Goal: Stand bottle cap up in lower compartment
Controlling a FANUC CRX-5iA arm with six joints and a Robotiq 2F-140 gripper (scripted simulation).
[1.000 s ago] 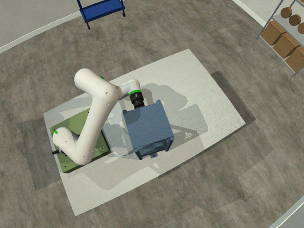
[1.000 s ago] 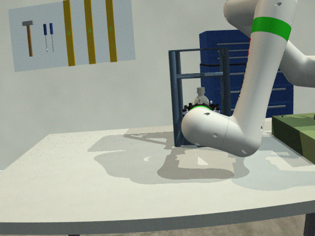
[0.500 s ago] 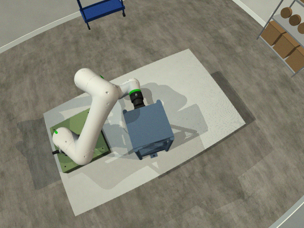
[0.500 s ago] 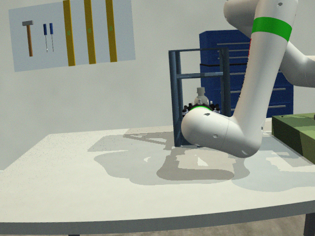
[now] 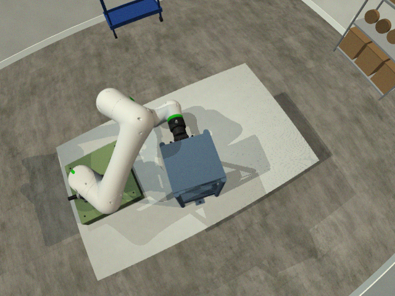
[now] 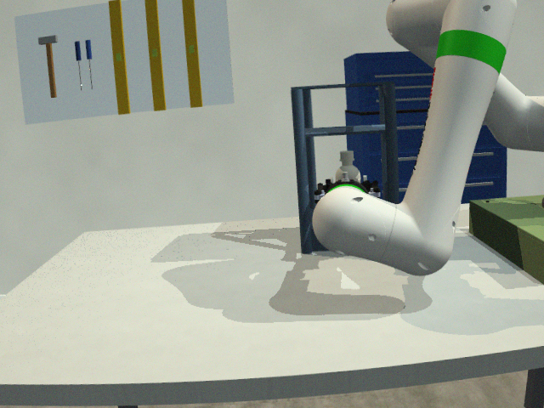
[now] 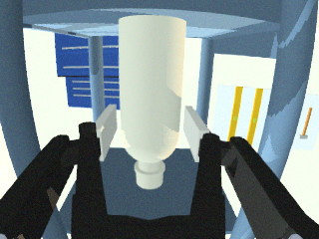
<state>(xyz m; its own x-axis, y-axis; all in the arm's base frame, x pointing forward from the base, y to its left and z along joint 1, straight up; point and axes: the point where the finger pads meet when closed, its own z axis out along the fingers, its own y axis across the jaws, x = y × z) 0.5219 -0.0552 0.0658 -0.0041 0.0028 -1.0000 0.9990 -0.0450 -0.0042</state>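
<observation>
Right now the bottle is 2 cm to the right of my hand and 1 cm above it. From my hand the other things lie so: shelving unit 7 cm to the right, 4 cm above.
</observation>
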